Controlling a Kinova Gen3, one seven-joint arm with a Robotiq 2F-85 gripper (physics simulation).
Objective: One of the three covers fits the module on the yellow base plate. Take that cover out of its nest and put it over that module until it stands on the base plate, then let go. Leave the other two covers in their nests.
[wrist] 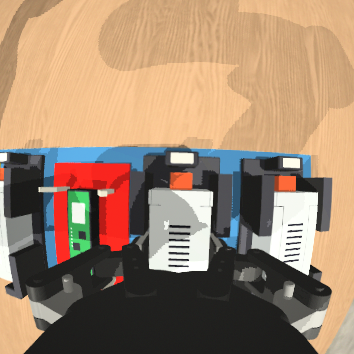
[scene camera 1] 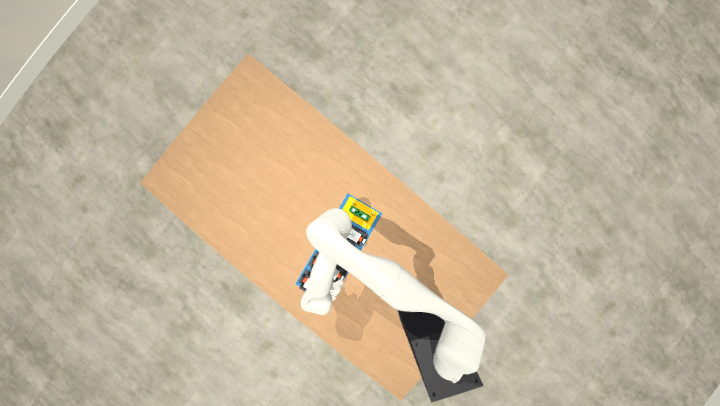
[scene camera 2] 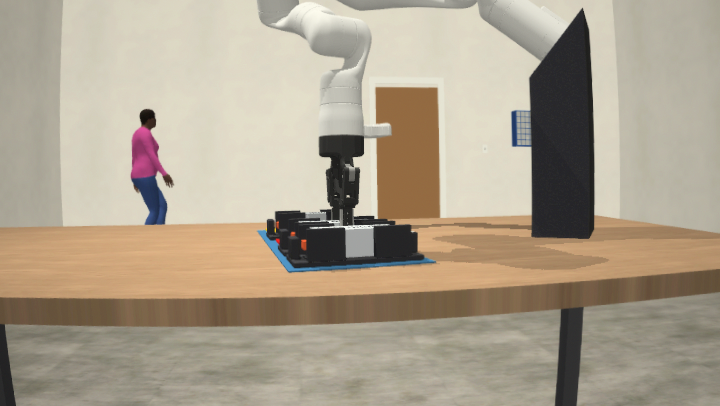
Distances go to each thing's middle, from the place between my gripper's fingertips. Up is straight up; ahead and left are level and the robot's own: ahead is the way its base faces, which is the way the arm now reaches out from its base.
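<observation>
Red plate (wrist: 114,208): from my hand, 110 mm to the right of it, 20 mm ahead of it, 30 mm below it.
</observation>
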